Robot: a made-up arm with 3 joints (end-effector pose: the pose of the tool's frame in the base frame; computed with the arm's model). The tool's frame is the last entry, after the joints.
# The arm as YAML. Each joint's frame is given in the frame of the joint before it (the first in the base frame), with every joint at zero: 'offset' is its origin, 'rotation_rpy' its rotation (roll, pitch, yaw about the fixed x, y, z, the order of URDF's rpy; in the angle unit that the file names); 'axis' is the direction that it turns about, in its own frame. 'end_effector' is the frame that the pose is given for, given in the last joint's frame.
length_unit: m
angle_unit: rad
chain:
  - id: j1
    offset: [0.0, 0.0, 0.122]
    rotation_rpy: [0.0, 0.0, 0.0]
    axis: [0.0, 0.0, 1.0]
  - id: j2
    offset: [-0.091, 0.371, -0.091]
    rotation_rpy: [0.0, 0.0, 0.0]
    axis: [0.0, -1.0, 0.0]
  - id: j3
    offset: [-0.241, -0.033, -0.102]
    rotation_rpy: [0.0, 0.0, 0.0]
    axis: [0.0, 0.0, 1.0]
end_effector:
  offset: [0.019, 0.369, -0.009]
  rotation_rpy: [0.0, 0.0, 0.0]
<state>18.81 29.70 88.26</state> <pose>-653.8 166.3 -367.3 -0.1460 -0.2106 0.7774 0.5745</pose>
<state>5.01 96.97 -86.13</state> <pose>-26.5 342.9 172.0 0.5347 -0.5242 -0.4310 0.5036</pose>
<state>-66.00 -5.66 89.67</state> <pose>39.8 793.6 -19.3 0.0483 0.0104 0.2048 0.9775</pose>
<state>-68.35 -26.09 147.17</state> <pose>-167.5 525.6 132.3 0.2150 -0.0689 0.6185 0.7527</pose>
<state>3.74 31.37 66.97</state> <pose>-554.1 464.7 -362.1 -0.1417 -0.2302 0.5571 0.7852</pose>
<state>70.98 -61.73 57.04</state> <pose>-669.3 -239.6 454.3 -0.0623 0.5092 0.7716 0.3762</pose>
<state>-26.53 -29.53 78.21</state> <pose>-403.2 684.1 229.3 0.2018 0.1556 0.4215 0.8703</pose>
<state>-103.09 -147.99 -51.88</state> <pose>582.2 71.6 92.8 0.4154 0.8668 -0.2692 0.0597</pose>
